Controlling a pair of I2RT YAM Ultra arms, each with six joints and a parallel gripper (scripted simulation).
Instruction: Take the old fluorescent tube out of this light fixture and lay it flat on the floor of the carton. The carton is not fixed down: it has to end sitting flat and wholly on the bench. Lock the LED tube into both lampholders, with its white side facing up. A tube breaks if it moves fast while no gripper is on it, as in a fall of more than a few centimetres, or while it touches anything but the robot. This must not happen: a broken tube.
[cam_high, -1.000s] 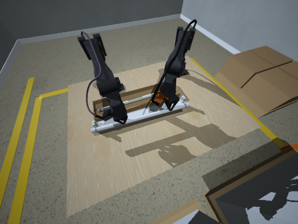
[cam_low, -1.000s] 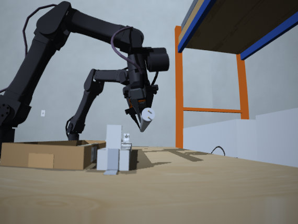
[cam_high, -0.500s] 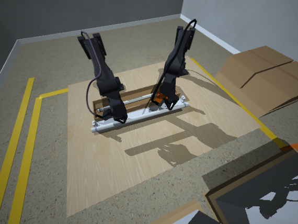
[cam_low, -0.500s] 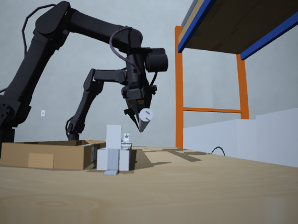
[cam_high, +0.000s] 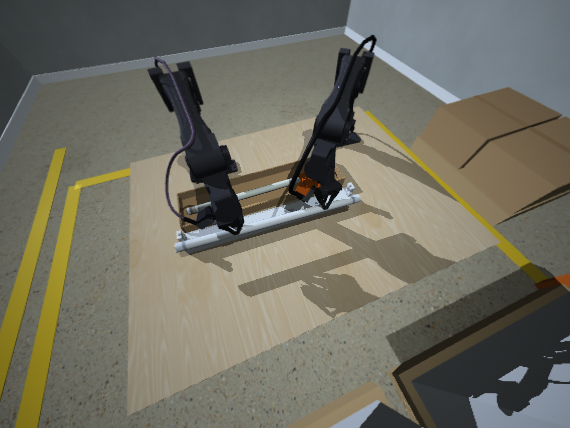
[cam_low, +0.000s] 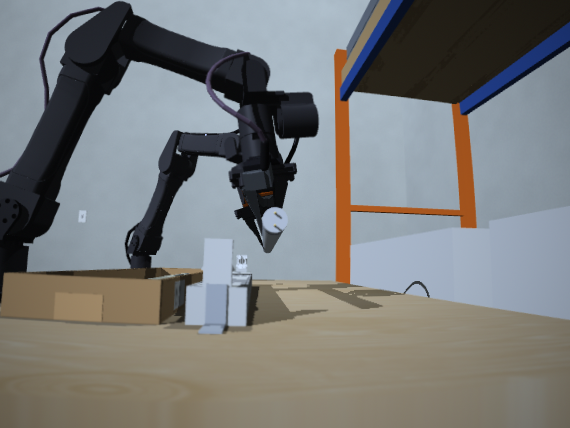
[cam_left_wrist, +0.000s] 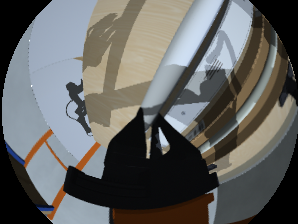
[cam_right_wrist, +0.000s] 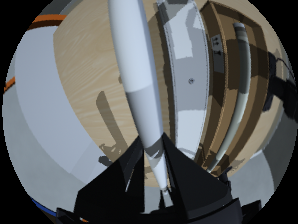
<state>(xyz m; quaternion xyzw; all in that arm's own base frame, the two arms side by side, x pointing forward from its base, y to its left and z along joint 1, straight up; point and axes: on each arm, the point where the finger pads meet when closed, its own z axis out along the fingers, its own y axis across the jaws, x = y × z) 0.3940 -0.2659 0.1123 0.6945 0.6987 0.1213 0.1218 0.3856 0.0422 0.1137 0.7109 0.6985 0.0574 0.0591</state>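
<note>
The LED tube lies 12 cm to the left of my right hand and 1 cm below it. Round my right hand: brown carton (20 cm behind, 13 cm to the left, 9 cm below); white fixture (6 cm behind, 13 cm to the left, 6 cm below); old fluorescent tube (20 cm behind, 13 cm to the left, 10 cm below).
</note>
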